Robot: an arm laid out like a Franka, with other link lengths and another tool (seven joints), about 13 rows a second.
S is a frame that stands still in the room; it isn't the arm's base.
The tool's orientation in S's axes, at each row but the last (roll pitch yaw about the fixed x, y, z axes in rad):
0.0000, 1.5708, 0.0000
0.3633, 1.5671, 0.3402
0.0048, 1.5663, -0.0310
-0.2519, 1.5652, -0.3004
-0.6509, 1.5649, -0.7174
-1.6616, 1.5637, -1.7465
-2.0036, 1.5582, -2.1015
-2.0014, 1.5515, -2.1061
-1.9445, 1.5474, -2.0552
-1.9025, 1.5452, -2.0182
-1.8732, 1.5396, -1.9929
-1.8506, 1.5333, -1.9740
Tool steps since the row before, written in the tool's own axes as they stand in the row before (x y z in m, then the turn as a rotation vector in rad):
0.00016, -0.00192, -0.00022, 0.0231, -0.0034, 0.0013
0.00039, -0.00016, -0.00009, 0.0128, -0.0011, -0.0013
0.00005, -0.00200, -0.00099, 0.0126, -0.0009, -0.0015
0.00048, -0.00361, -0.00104, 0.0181, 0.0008, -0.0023
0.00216, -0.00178, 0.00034, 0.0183, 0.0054, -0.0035
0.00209, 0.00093, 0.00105, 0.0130, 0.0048, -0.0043
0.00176, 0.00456, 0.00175, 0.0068, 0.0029, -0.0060
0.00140, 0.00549, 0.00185, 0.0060, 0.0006, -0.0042
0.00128, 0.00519, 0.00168, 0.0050, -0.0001, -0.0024
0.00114, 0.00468, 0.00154, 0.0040, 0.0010, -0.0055
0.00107, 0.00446, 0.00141, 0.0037, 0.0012, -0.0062
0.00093, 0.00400, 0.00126, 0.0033, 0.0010, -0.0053
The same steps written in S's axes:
-0.00022, -0.00192, -0.00016, 0.0013, -0.0034, -0.0231
-0.00009, -0.00016, -0.00039, -0.0013, -0.0011, -0.0128
-0.00106, -0.00196, -0.00005, -0.0015, -0.0008, -0.0126
-0.00121, -0.00356, -0.00048, -0.0022, 0.0009, -0.0181
0.00023, -0.00181, -0.00215, -0.0031, 0.0055, -0.0183
0.00112, 0.00082, -0.00210, -0.0039, 0.0051, -0.0130
0.00218, 0.00435, -0.00182, -0.0057, 0.0034, -0.0068
0.00240, 0.00524, -0.00151, -0.0042, 0.0009, -0.0060
0.00223, 0.00494, -0.00141, -0.0025, 0.0001, -0.0050
0.00206, 0.00444, -0.00127, -0.0054, 0.0015, -0.0040
0.00192, 0.00423, -0.00122, -0.0061, 0.0018, -0.0037
0.00173, 0.00378, -0.00109, -0.0052, 0.0015, -0.0033

